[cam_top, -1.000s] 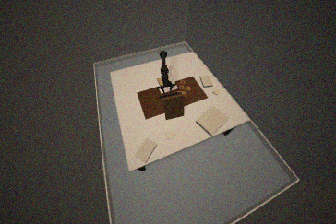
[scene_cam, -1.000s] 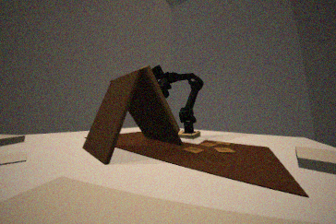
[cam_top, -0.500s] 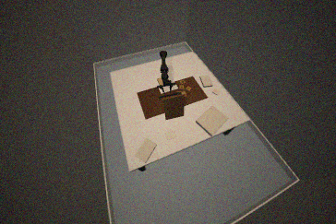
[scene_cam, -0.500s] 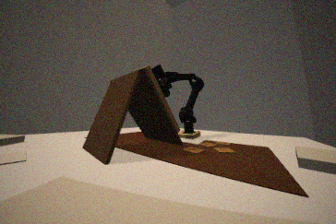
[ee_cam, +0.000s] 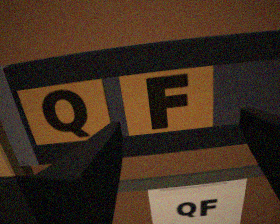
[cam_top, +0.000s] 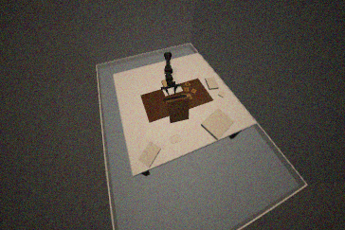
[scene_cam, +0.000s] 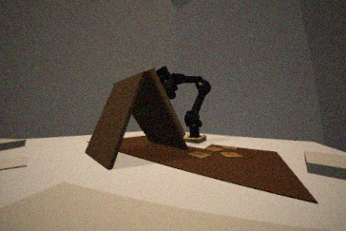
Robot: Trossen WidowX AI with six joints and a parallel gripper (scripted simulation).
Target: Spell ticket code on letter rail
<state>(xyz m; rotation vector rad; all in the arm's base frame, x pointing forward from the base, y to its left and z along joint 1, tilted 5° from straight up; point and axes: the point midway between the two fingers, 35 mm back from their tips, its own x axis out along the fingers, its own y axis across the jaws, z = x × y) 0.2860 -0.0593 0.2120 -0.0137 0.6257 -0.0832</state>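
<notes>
The white ticket lies 100 mm below my gripper tip, 40 mm behind it and 10 mm to the right of it. From my gripper tip the other things lie so: pale slip (370 mm ahead, 190 mm below, 90 mm to the right); brown mat (190 mm below, 120 mm behind, 80 mm to the left).
</notes>
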